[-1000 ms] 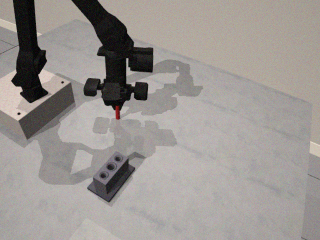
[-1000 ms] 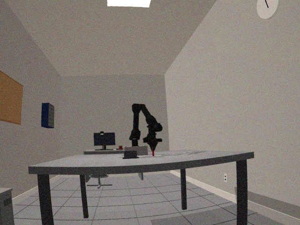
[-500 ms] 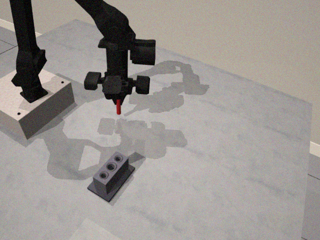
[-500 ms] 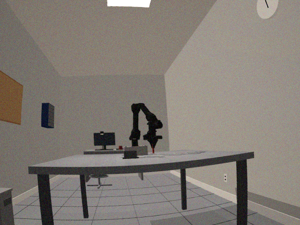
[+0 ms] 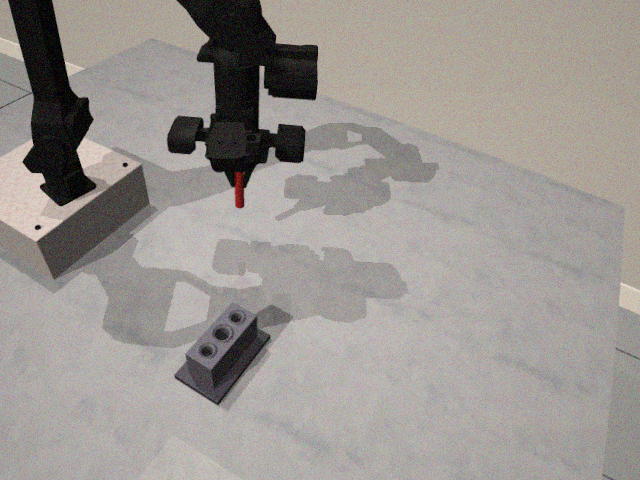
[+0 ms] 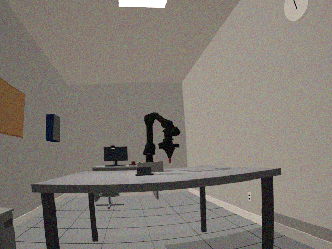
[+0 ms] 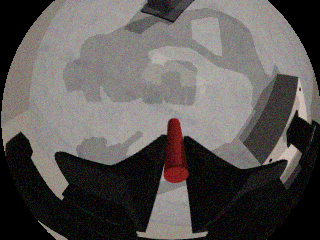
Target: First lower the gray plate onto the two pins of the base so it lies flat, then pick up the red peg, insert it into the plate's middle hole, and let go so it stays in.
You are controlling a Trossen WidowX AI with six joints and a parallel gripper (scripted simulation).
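Now: gripper tip 180 mm to the left of the gray plate, 150 mm short of it and 60 mm above it. The rest, counted from my gripper tip: red peg right at my gripper tip.
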